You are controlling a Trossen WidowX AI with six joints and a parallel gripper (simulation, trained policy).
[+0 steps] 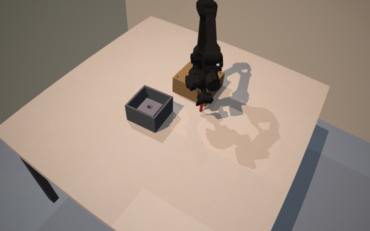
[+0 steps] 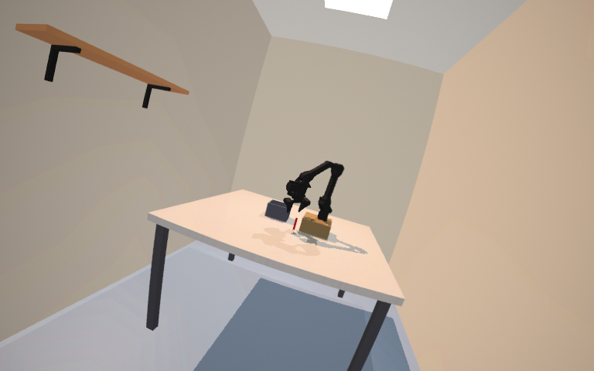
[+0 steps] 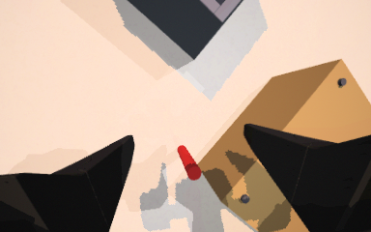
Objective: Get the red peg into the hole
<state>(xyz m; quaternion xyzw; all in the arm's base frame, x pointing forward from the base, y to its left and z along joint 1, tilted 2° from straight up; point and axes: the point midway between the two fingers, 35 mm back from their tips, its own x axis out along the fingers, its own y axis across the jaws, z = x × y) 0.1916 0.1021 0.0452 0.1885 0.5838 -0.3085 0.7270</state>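
Now: the red peg 40 mm behind my gripper tip, 30 mm to the left of it and 60 mm below it. From my gripper tip the other things lie so: light grey plate: 130 mm ahead, 160 mm to the right, 60 mm below; then dark grey box: 130 mm ahead, 160 mm to the right, 80 mm below.
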